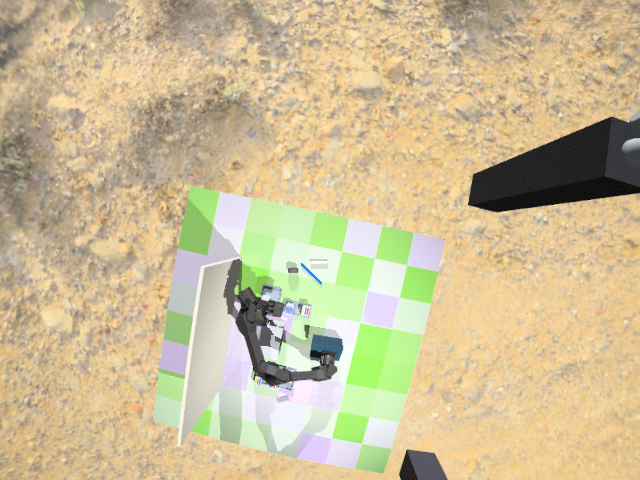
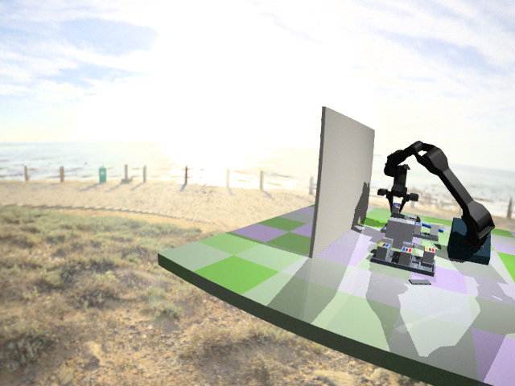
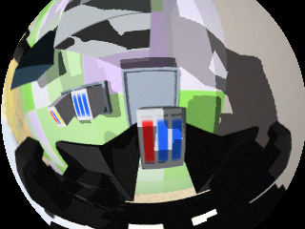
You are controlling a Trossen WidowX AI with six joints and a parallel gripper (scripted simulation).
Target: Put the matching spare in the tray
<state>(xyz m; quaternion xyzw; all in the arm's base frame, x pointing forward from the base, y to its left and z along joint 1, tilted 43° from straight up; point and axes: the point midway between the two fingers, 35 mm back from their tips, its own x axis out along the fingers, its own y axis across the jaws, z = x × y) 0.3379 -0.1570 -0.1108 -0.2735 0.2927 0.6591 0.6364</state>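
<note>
My gripper tip is now 7 cm above the tray. The rest, counted from my gripper tip: spare: 3 cm above; then mounted unit: 19 cm to the left, 5 cm behind, 2 cm below; then dark piece: 16 cm to the right, 9 cm behind, 5 cm below.
</note>
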